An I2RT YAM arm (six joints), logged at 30 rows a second.
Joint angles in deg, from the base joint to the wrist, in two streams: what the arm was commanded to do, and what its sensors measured. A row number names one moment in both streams.
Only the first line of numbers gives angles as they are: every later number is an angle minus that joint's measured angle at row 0.
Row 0, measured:
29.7 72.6 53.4 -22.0 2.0 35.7
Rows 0 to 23, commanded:
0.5 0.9 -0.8 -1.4 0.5 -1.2
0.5 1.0 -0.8 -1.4 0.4 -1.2
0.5 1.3 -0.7 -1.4 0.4 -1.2
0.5 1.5 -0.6 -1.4 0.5 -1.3
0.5 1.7 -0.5 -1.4 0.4 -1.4
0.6 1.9 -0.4 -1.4 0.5 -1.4
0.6 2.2 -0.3 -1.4 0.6 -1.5
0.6 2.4 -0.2 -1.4 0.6 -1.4
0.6 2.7 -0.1 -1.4 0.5 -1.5
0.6 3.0 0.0 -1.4 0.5 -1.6
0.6 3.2 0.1 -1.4 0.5 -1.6
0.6 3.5 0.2 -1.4 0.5 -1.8
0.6 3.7 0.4 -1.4 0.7 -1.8
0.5 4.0 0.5 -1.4 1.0 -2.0
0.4 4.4 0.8 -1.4 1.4 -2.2
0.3 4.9 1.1 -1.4 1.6 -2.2
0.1 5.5 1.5 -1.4 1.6 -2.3
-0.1 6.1 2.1 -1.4 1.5 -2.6
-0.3 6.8 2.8 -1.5 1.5 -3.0
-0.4 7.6 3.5 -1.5 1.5 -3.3
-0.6 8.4 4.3 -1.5 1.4 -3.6
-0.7 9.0 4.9 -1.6 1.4 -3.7
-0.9 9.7 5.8 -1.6 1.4 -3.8
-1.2 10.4 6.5 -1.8 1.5 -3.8
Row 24, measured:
-0.6 9.0 3.4 -0.2 -0.1 -2.3
